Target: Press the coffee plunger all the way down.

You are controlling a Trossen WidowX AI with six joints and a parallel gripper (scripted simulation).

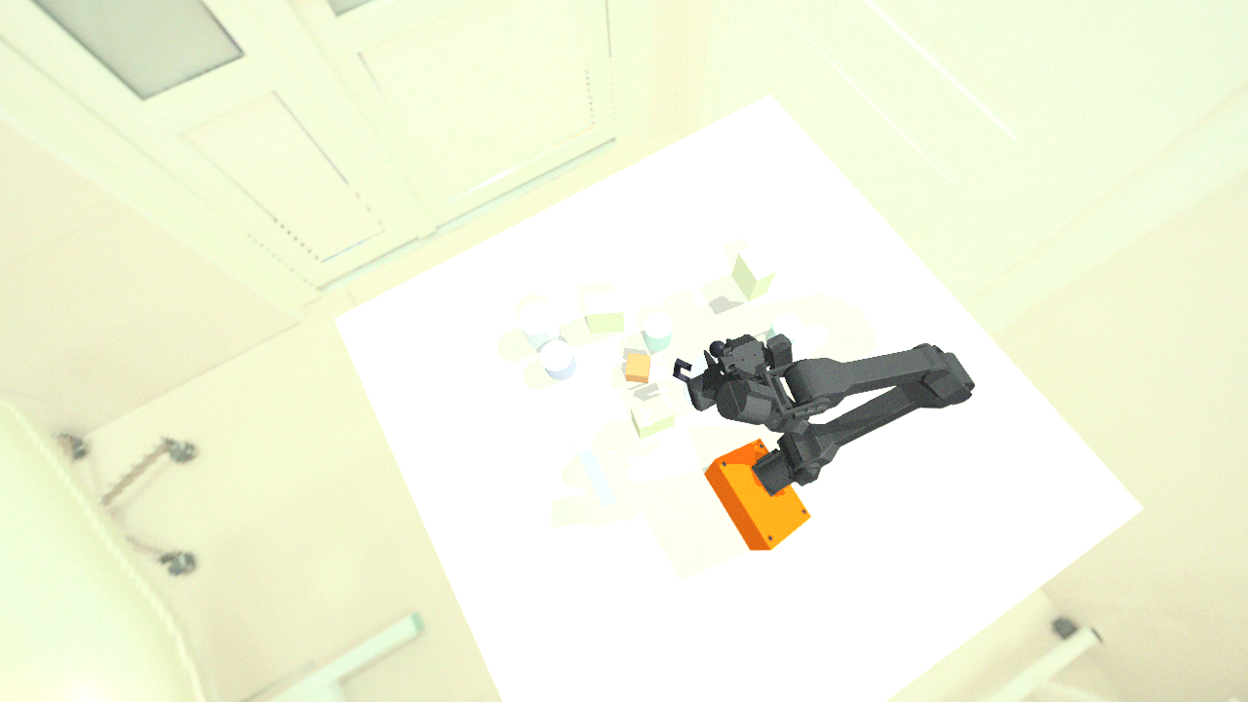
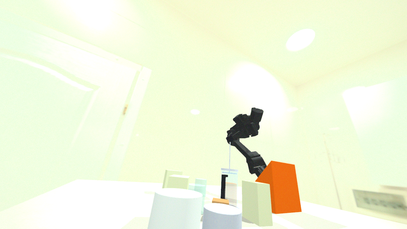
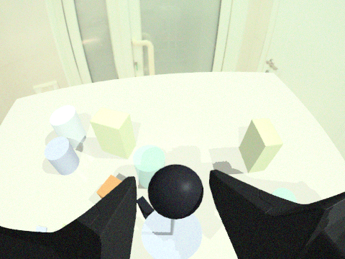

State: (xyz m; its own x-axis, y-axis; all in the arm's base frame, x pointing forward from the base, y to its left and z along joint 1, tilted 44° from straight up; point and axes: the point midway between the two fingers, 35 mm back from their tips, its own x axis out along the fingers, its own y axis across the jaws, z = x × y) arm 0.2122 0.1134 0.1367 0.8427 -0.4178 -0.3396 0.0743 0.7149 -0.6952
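My gripper tip is 140 mm above the coffee press, 10 mm to the right of it and 10 mm short of it. Also, from my gripper tip: orange cube 260 mm below, 110 mm ahead, 100 mm to the left.
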